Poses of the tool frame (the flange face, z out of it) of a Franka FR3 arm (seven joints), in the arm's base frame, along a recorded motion.
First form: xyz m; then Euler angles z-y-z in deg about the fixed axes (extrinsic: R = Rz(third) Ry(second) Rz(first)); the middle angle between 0 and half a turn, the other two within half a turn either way.
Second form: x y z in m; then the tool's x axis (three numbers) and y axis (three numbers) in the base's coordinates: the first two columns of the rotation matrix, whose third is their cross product. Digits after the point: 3 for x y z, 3 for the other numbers.
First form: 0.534 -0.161 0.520 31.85 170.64 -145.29
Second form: 0.534 -0.161 0.520 0.989 0.043 -0.138 0.056 -0.995 0.086
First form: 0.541 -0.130 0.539 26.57 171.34 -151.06
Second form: 0.541 -0.130 0.539 0.990 0.036 -0.135 0.046 -0.997 0.067
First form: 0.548 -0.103 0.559 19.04 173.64 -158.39
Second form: 0.548 -0.103 0.559 0.994 0.043 -0.105 0.047 -0.998 0.036
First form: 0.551 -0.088 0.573 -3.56 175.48 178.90
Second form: 0.551 -0.088 0.573 0.996 0.043 -0.079 0.043 -0.999 -0.005
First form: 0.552 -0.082 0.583 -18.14 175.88 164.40
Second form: 0.552 -0.082 0.583 0.997 0.045 -0.068 0.044 -0.999 -0.022
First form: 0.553 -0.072 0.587 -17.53 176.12 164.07
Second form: 0.553 -0.072 0.587 0.998 0.029 -0.065 0.027 -0.999 -0.020
